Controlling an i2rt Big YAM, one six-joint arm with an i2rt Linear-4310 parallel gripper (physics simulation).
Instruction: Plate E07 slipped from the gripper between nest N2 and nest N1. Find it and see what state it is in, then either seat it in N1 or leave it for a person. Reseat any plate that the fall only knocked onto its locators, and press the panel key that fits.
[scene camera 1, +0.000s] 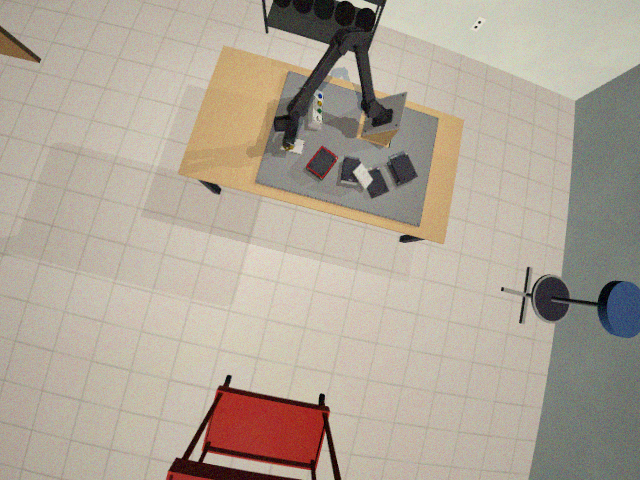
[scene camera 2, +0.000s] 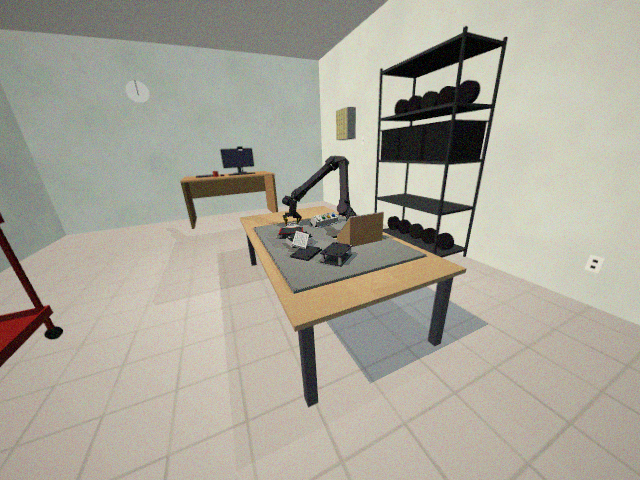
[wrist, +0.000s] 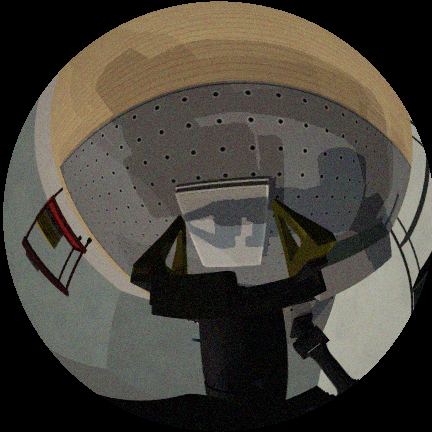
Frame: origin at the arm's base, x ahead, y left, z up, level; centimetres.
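Seen in the pictures: gripper, between the fingertips: (scene camera 1: 287, 143) (scene camera 2: 291, 225) (wrist: 227, 210); arm's base, origin of its link: (scene camera 1: 383, 118) (scene camera 2: 354, 224) (wrist: 300, 324).
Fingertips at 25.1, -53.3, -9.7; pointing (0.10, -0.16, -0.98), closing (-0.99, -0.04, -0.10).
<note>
Pixels of each thing's top centre, then the offset from my fingertips to it, as dx, dy, dz. Level surfaces: height alone.
- grey perforated mat, height of its surface: dz -0.5
- dark plate, centre of its top: (scene camera 2: 306, 250) (scene camera 1: 375, 182) +12.0, +57.7, +1.5
- red-rimmed nest, centre of its top: (scene camera 1: 322, 161) (scene camera 2: 291, 229) +8.4, +22.8, +4.1
- key panel, centre of its top: (wrist: 362, 280) (scene camera 1: 316, 104) (scene camera 2: 324, 214) -24.2, +12.1, +7.9
- wooden table, height of its surface: dz -1.8
My gripper (scene camera 1: 288, 145) (scene camera 2: 290, 220) (wrist: 227, 210) is open and low over the left end of the grey perforated mat (scene camera 1: 413, 143) (wrist: 160, 132). A white plate (scene camera 1: 298, 146) (wrist: 223, 238) lies flat on the mat between the two fingers, which stand clear of its sides. A second white plate (scene camera 1: 362, 175) (scene camera 2: 300, 238) leans tilted between a dark nest (scene camera 1: 349, 168) and a dark plate (scene camera 1: 378, 184) (scene camera 2: 305, 252). A red-rimmed nest (scene camera 1: 322, 162) stands to the left of these, and another dark nest (scene camera 1: 402, 168) (scene camera 2: 337, 251) to the right. The key panel (scene camera 1: 316, 110) (scene camera 2: 325, 219) with coloured keys lies behind my gripper.
A brown wedge-shaped screen (scene camera 1: 385, 119) (scene camera 2: 365, 229) stands on the mat by the arm's base. The wooden table (scene camera 1: 223, 119) (scene camera 2: 366, 290) edge runs just left of the mat. A black shelf rack (scene camera 2: 447, 157) stands behind, a red cart (scene camera 1: 270, 429) on the floor.
</note>
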